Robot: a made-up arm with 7 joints.
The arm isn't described. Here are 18 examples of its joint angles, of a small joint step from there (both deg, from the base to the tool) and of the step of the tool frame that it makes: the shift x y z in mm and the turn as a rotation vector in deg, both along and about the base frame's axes.
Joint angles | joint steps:
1: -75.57 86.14 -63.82 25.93 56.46 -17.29 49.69 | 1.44 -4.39 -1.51 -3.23 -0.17 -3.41 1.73
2: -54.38 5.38 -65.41 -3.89 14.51 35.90 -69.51 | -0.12 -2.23 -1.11 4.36 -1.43 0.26 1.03
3: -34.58 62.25 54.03 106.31 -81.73 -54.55 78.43 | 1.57 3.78 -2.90 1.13 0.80 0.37 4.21
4: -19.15 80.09 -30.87 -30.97 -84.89 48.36 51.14 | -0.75 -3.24 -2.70 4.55 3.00 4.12 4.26
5: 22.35 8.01 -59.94 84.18 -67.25 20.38 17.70 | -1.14 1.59 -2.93 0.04 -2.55 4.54 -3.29
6: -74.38 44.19 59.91 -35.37 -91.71 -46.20 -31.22 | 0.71 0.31 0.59 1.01 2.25 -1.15 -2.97
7: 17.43 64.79 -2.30 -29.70 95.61 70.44 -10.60 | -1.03 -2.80 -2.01 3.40 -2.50 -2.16 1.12
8: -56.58 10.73 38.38 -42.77 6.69 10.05 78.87 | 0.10 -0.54 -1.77 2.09 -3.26 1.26 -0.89
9: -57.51 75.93 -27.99 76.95 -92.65 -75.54 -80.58 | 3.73 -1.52 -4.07 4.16 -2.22 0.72 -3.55
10: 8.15 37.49 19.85 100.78 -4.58 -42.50 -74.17 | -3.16 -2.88 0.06 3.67 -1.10 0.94 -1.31
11: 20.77 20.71 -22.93 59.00 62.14 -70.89 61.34 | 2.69 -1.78 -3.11 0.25 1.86 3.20 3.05
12: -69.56 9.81 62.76 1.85 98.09 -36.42 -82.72 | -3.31 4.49 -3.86 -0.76 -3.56 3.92 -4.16
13: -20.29 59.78 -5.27 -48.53 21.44 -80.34 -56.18 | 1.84 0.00 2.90 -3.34 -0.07 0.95 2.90
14: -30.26 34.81 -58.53 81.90 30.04 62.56 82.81 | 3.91 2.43 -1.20 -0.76 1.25 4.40 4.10
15: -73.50 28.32 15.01 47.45 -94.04 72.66 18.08 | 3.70 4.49 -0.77 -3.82 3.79 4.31 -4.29
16: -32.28 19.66 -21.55 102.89 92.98 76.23 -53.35 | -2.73 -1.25 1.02 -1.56 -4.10 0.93 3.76
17: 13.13 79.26 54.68 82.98 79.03 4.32 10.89 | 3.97 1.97 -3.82 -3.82 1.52 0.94 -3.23
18: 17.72 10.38 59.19 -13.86 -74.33 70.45 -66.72 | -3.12 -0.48 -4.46 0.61 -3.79 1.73 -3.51
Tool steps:
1: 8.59 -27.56 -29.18 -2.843 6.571 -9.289
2: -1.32 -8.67 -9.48 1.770 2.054 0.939
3: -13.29 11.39 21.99 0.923 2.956 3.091
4: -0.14 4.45 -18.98 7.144 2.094 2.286
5: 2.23 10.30 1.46 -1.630 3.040 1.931
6: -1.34 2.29 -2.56 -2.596 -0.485 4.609
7: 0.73 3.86 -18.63 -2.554 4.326 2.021
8: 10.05 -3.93 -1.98 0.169 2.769 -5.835
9: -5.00 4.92 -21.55 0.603 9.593 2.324
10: 4.76 -18.07 -16.74 -4.335 -0.330 3.606
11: -23.02 -14.32 4.35 0.379 2.540 -0.174
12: -5.47 7.22 36.19 0.507 -3.596 1.009
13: -8.94 0.52 2.24 -2.624 -0.260 -1.228
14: -22.80 14.02 7.63 8.073 3.761 -3.432
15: -12.02 25.69 -10.62 5.394 -1.224 -0.738
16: 14.56 -9.11 2.71 -1.880 -5.287 -0.802
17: 8.89 1.45 20.07 1.942 8.940 -0.725
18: 22.22 -15.71 -6.51 -7.748 -7.336 -6.669
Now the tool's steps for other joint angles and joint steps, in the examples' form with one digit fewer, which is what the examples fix.
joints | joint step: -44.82 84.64 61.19 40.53 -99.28 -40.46 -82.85 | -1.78 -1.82 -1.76 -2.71 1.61 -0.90 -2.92
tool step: 7.6 -4.8 -1.6 3.79 0.54 1.91
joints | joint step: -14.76 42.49 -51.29 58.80 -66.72 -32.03 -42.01 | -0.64 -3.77 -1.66 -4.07 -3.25 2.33 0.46
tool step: 3.9 -33.3 -14.7 -8.19 0.72 0.62
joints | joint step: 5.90 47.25 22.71 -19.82 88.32 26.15 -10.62 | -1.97 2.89 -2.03 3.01 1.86 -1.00 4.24
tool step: 11.7 2.8 2.7 5.96 0.02 -3.36
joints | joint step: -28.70 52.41 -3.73 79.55 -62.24 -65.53 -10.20 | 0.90 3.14 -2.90 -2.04 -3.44 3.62 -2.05
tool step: -1.5 10.0 12.0 -0.18 2.03 -1.85
